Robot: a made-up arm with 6 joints. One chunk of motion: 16 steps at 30 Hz.
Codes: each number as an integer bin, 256 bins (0 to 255) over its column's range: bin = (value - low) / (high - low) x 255, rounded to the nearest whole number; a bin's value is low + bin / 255 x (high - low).
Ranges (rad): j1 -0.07..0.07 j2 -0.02..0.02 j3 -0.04..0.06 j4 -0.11..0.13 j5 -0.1..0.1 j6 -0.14..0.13
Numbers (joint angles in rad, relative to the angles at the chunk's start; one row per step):
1: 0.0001 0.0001 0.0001 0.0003 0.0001 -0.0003
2: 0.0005 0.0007 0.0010 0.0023 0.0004 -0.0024
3: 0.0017 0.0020 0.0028 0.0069 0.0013 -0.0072
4: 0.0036 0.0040 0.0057 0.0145 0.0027 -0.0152
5: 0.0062 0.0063 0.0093 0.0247 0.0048 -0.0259
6: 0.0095 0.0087 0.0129 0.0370 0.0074 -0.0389
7: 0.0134 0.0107 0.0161 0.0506 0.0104 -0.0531
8: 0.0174 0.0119 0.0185 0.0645 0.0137 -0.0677
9: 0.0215 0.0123 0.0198 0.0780 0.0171 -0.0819
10: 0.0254 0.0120 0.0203 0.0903 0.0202 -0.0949
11: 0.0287 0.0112 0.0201 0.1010 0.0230 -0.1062
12: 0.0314 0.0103 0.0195 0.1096 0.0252 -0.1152
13: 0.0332 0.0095 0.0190 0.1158 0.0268 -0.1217
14: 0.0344 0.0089 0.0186 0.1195 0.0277 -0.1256
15: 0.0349 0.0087 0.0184 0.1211 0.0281 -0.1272
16: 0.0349 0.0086 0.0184 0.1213 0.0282 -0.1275
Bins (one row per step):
1: 128 128 102 117 128 132
2: 128 132 105 119 128 130
3: 131 140 109 124 129 125
4: 134 153 117 132 131 118
5: 139 168 126 143 134 108
6: 145 183 135 156 137 95
7: 152 196 143 171 141 82
8: 159 203 149 185 145 68
9: 167 206 152 200 149 55
10: 174 204 154 213 153 43
11: 180 199 153 224 157 32
12: 185 193 152 233 160 23
13: 188 188 150 240 162 17
14: 190 184 149 244 163 14
15: 191 183 149 246 163 12
16: 191 182 149 246 163 12

